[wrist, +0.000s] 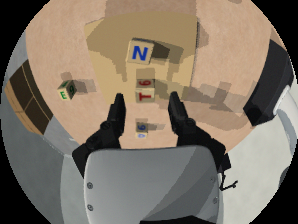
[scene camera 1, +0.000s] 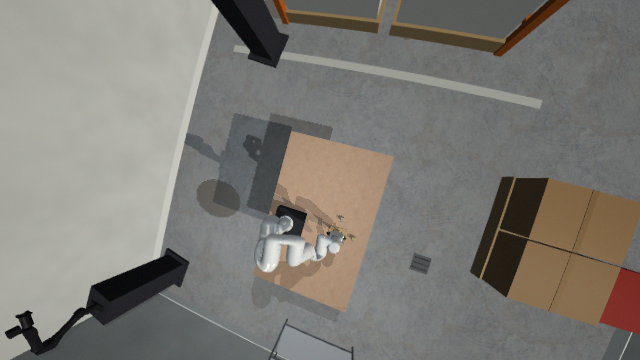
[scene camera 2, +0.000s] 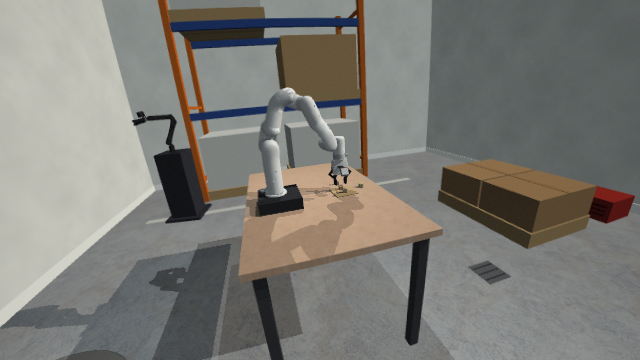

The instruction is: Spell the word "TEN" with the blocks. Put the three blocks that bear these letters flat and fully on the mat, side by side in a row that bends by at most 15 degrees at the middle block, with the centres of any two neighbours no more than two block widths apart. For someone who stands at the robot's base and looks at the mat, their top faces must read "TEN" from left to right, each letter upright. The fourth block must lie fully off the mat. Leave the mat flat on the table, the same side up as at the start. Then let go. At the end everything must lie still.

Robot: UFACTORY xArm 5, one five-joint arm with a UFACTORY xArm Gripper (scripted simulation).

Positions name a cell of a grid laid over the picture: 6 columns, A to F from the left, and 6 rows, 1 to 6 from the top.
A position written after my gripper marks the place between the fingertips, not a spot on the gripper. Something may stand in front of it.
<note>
I see my gripper (wrist: C3) and a tan mat (wrist: D1).
</note>
